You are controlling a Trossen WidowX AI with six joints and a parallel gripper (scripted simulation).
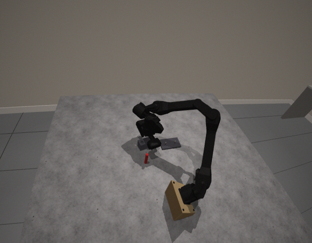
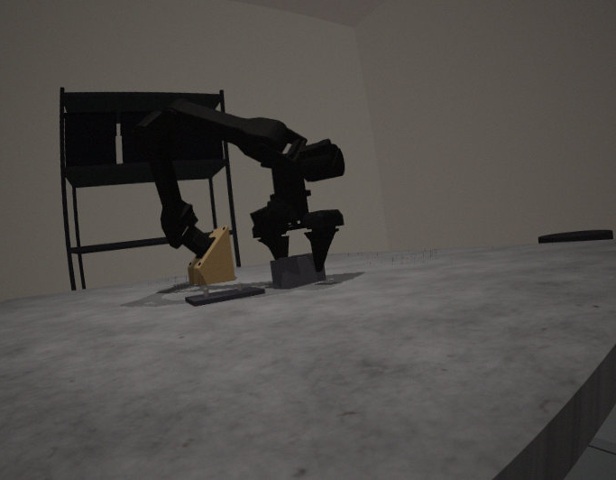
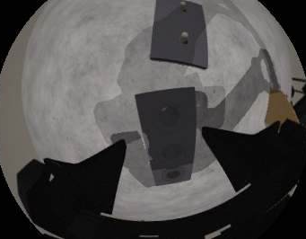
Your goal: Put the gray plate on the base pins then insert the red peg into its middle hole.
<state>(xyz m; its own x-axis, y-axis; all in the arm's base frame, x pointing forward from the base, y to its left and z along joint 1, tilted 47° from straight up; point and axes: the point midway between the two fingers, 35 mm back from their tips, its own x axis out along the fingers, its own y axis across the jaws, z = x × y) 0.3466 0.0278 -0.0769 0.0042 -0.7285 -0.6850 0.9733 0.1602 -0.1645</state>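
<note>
Now: gripper tip 2 cm below the gray plate. From my gripper tip the other things lie so: dark base: 14 cm to the right, 1 cm below, 1 cm behind; then red peg: 11 cm behind, 3 cm to the left, 2 cm above.
</note>
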